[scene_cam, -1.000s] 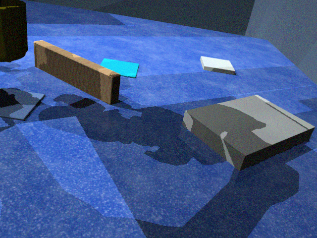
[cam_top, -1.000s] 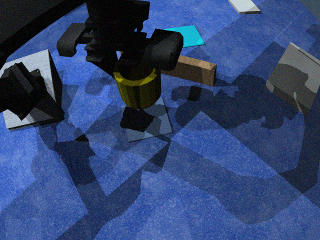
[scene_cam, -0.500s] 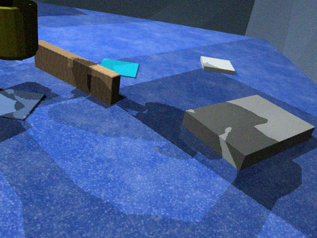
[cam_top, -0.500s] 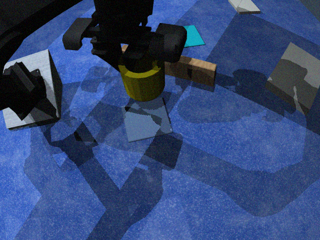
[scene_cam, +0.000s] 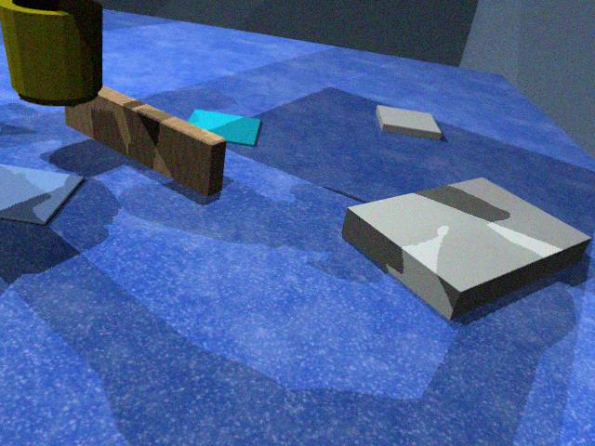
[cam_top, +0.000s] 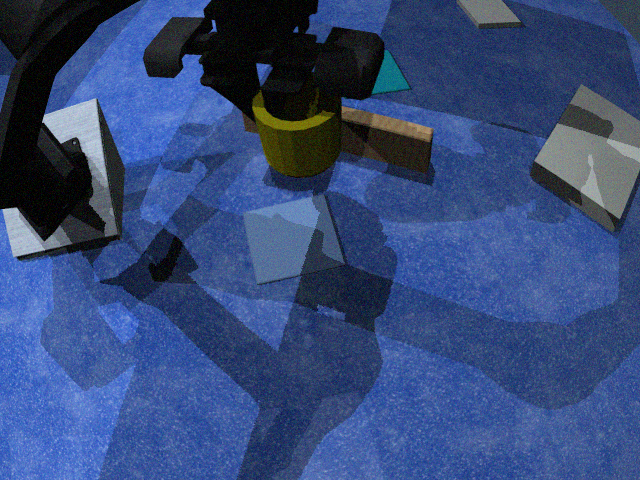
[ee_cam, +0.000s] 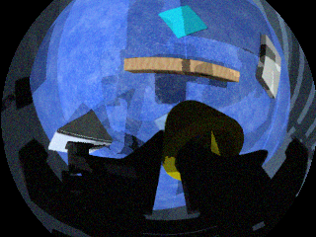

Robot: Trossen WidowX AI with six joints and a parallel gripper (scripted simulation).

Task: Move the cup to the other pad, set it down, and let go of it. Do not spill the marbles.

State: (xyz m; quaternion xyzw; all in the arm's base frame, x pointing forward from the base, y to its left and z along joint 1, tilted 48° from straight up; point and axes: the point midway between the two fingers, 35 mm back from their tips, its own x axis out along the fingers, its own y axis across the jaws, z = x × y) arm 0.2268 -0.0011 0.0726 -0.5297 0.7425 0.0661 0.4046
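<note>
Now: gripper tip 140 mm short of the cyan pad, 150 mm to the right of it and 120 mm above it. From my gripper tip the other things lie so: yellow cup: 20 mm ahead, 20 mm to the right; then pale grey box: 370 mm ahead, 50 mm to the right, 90 mm below; then wooden block: 70 mm ahead, 50 mm to the left, 90 mm below.
</note>
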